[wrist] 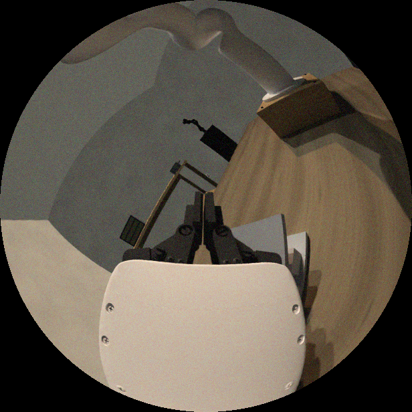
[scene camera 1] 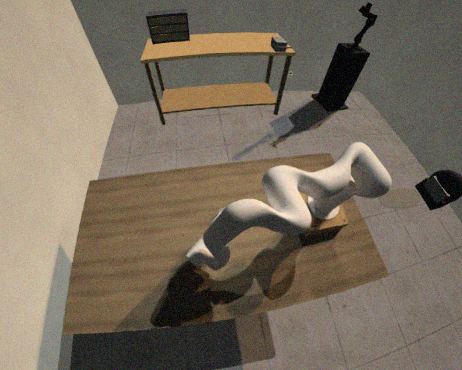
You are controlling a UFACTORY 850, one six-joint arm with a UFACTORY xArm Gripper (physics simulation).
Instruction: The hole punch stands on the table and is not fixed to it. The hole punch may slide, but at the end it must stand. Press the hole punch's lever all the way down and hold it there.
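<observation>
The hole punch shows in the wrist view as a grey lever plate (wrist: 262,234) above a paler base, just right of and partly behind the fingers. A gap shows between the lever's edge and the base. The rest is hidden by the gripper, and in the scene view the arm covers nearly all of the punch. My gripper (wrist: 203,204) is shut and empty, its two black fingers together. They overlap the left side of the lever in the wrist view; whether they touch it I cannot tell. The fingers do not show clearly in the scene view.
The arm stands on a wooden block (scene camera 1: 325,232) (wrist: 302,110) at the right of the table (scene camera 1: 125,225) (wrist: 350,200) and reaches left over it. A side bench (scene camera 1: 215,47), a black pedestal (scene camera 1: 345,75) and a cream wall (scene camera 1: 40,150) stand beyond the table.
</observation>
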